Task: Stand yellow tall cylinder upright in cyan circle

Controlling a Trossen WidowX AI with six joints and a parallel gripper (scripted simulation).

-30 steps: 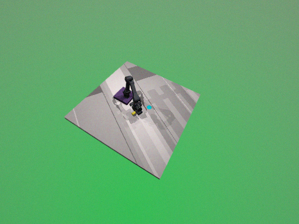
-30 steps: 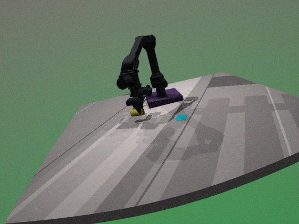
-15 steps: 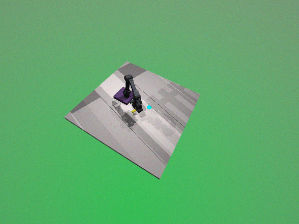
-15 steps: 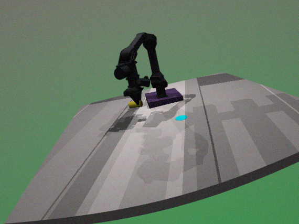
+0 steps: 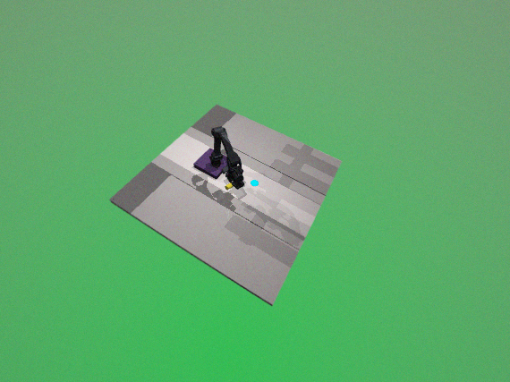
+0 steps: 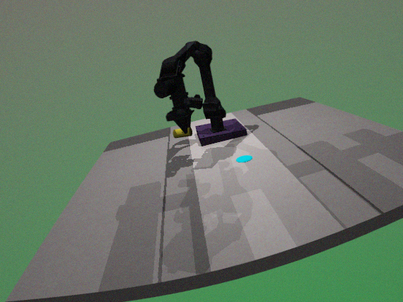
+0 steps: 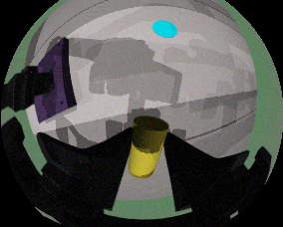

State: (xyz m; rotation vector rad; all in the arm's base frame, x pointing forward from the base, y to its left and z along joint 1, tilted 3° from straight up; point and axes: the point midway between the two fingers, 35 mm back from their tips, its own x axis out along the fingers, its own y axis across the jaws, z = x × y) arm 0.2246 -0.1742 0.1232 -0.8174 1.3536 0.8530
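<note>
The cyan circle is 110 mm ahead of my gripper tip, 170 mm to the left of it and 120 mm below it. From my gripper tip the other things lie so: yellow tall cylinder 10 mm behind, 20 mm to the right.
</note>
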